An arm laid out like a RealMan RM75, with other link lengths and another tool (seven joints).
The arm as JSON. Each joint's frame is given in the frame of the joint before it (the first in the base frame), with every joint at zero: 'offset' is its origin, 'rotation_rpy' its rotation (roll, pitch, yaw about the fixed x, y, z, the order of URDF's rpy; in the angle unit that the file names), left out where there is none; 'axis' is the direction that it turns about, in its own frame. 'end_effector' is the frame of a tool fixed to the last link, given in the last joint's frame.
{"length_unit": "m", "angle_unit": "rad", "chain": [
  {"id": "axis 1", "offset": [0.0, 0.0, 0.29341], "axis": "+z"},
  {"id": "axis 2", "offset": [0.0, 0.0, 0.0], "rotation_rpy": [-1.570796, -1.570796, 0.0], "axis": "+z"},
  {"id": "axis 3", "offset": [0.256, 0.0, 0.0], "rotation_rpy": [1.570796, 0.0, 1.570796], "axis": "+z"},
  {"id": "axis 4", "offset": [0.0, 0.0, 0.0], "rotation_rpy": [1.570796, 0.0, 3.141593], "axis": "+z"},
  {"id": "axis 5", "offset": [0.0, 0.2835, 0.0], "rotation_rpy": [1.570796, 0.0, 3.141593], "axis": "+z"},
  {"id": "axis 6", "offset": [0.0, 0.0, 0.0], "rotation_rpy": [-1.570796, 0.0, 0.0], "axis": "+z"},
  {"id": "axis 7", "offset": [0.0, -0.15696, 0.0], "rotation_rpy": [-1.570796, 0.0, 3.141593], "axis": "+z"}
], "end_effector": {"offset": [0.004, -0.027, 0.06], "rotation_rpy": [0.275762, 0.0, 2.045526]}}
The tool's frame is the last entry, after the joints.
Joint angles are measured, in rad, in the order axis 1, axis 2, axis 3, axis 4, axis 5, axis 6, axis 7. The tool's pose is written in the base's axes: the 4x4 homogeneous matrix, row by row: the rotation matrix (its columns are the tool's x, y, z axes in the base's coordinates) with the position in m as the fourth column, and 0 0 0 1 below. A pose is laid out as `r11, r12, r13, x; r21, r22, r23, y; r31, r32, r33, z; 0, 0, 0, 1`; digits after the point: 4 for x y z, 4 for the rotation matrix.
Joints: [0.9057 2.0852 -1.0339 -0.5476 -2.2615 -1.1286 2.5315]
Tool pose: 0.9978, -0.0450, 0.0493, 0.1721; -0.0637, -0.8626, 0.5018, 0.4956; 0.0200, -0.5039, -0.8636, -0.0987; 0, 0, 0, 1
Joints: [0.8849 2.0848 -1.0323 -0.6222 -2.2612 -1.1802 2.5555]
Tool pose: 0.9987, -0.0432, 0.0287, 0.1621; -0.0518, -0.8629, 0.5028, 0.4967; 0.0031, -0.5036, -0.8639, -0.0843; 0, 0, 0, 1
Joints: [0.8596 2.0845 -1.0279 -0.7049 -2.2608 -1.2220 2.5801]
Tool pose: 0.9991, -0.0406, 0.0101, 0.1531; -0.0400, -0.8549, 0.5173, 0.4994; -0.0123, -0.5172, -0.8558, -0.0671; 0, 0, 0, 1
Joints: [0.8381 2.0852 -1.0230 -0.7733 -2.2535 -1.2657 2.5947]
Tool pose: 0.9992, -0.0375, -0.0125, 0.1446; -0.0255, -0.8528, 0.5216, 0.4985; -0.0302, -0.5209, -0.8531, -0.0530; 0, 0, 0, 1
